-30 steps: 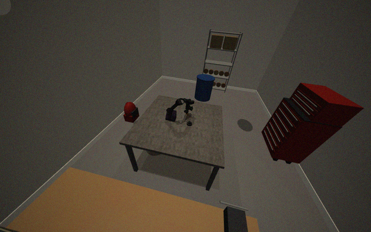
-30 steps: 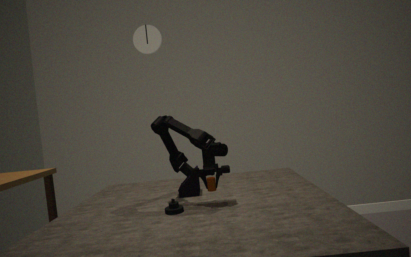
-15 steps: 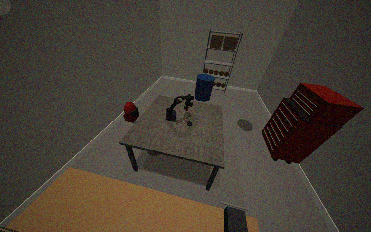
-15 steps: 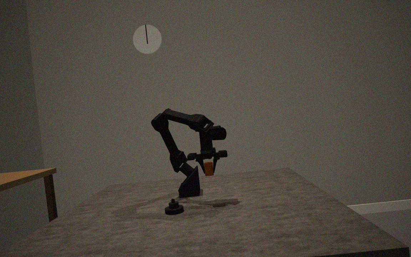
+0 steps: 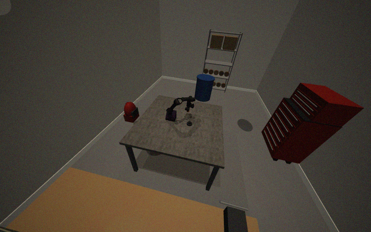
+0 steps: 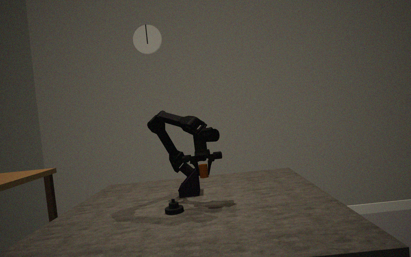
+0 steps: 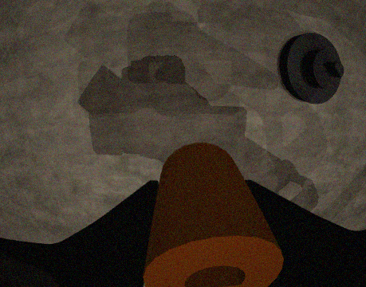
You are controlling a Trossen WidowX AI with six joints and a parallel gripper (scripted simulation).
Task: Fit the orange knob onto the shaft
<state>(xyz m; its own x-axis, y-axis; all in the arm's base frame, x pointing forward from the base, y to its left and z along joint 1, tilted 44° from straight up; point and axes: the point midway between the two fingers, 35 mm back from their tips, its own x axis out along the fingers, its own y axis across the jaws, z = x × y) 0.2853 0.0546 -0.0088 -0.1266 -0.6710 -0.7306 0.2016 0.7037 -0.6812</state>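
Right now the dark round pedestal is 16 cm to the right of my gripper tip, 11 cm below it and 4 cm ahead of it. From my gripper tip the other things lie so: orange knob 2 cm above.
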